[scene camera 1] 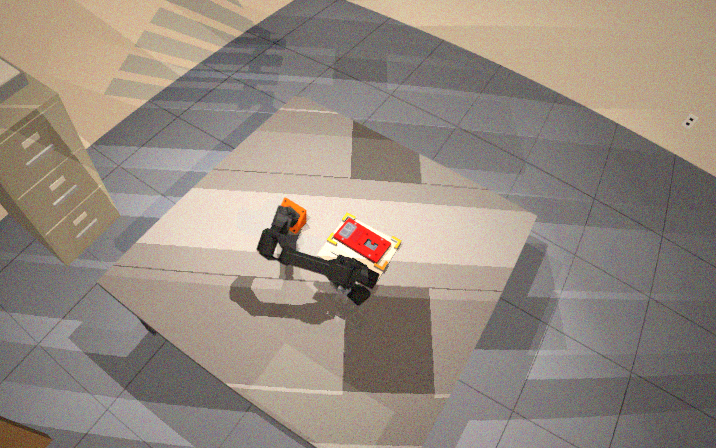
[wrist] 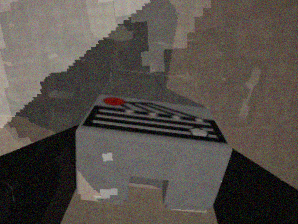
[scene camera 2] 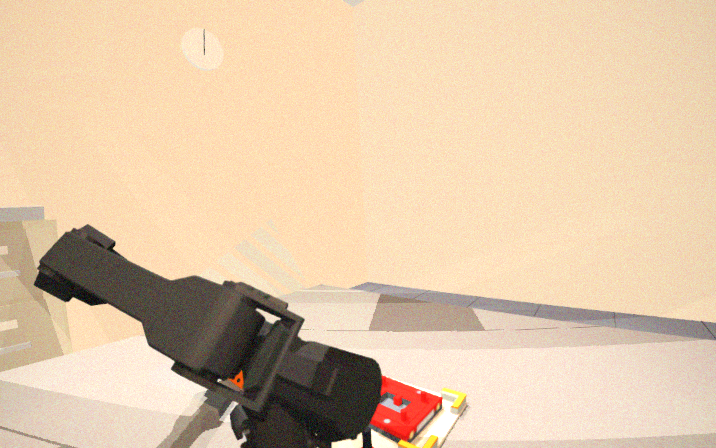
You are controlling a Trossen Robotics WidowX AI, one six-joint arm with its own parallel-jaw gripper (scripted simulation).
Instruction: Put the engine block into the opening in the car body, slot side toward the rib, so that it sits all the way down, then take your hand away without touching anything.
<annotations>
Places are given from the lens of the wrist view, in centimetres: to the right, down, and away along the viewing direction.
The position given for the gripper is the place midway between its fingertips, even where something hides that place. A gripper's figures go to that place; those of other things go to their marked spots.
gripper [wrist: 150, 142]: 0, 1, 10
engine block [wrist: 185, 154]: 1, 1, 7
</annotations>
